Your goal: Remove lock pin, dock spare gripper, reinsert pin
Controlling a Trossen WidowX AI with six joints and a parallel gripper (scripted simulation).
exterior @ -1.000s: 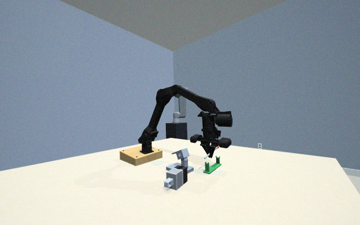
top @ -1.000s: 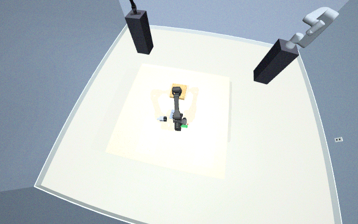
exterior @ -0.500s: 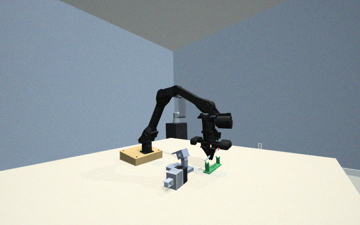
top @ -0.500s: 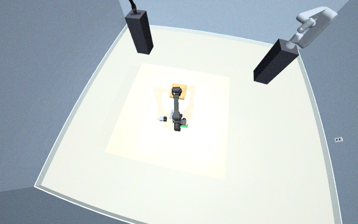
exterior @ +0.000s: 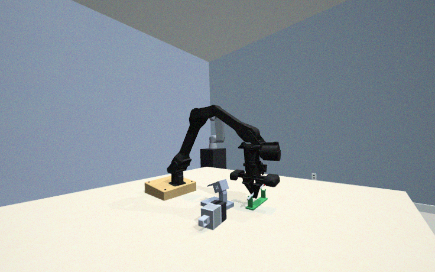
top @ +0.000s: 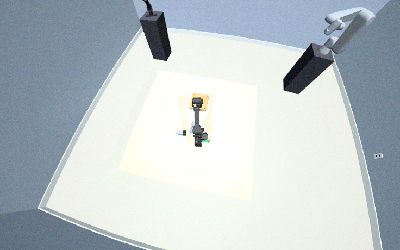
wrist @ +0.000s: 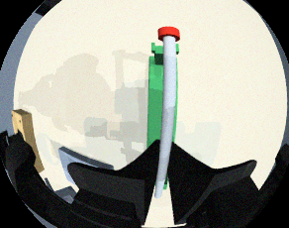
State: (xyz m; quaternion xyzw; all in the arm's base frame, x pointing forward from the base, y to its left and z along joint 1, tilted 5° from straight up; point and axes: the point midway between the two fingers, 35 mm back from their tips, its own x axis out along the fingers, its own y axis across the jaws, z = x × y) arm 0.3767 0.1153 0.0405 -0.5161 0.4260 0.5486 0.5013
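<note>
Now: gripper tip 20 mm to the right of the green cradle. From my gripper tip the other things lie so: grey mount (100 mm behind, 100 mm to the right, 20 mm above); then spare gripper (20 mm behind, 220 mm to the right).
</note>
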